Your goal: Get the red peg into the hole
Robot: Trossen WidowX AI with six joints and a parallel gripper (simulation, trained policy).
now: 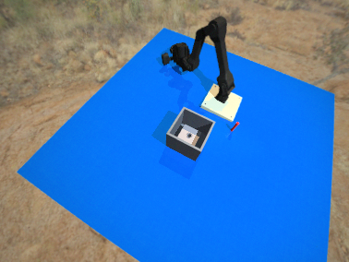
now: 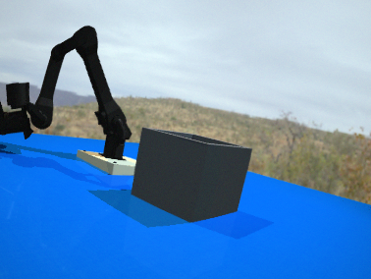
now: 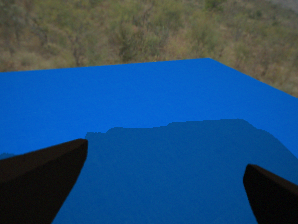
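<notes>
My gripper tip is 600 mm to the right of the red peg and 260 mm short of it. The rest, counted from my gripper tip: pale plate: 450 mm to the left, 450 mm ahead, 10 mm above.
</notes>
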